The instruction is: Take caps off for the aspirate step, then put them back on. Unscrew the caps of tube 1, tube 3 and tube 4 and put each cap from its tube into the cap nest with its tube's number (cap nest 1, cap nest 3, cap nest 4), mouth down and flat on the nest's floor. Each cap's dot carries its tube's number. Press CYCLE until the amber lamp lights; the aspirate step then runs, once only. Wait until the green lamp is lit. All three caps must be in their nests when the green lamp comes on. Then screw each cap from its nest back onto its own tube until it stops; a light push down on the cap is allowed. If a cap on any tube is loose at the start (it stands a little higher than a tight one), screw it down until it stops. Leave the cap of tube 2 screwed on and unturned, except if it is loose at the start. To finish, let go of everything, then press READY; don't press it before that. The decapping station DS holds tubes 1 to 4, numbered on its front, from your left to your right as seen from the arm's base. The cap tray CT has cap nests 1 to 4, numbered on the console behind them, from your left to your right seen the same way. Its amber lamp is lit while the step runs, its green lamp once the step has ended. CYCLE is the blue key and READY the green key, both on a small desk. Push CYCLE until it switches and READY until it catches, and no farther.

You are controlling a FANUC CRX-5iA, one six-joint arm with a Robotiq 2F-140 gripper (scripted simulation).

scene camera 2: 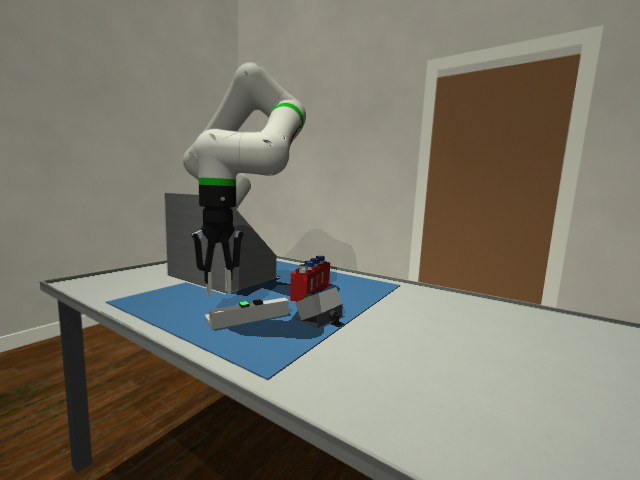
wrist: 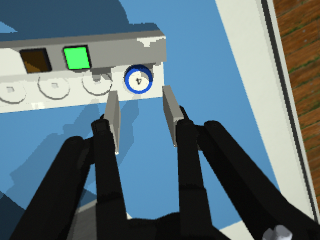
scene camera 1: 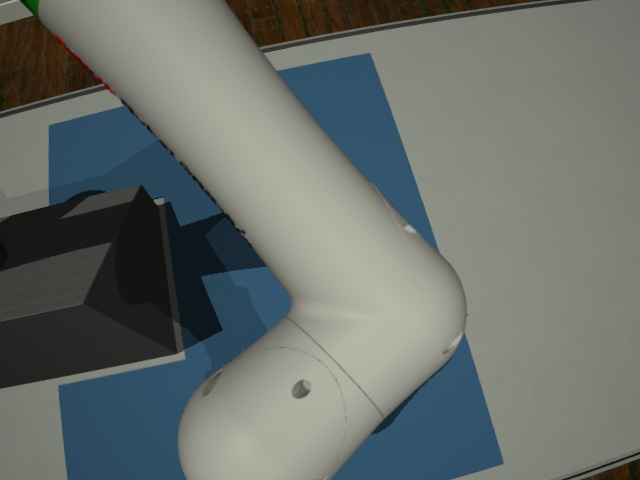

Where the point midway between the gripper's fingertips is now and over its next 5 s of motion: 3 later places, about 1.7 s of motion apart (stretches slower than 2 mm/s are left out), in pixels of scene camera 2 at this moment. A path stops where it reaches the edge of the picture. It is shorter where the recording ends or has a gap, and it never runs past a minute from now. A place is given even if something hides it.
The gripper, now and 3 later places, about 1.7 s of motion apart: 218,293; 219,313; 241,263; 303,260
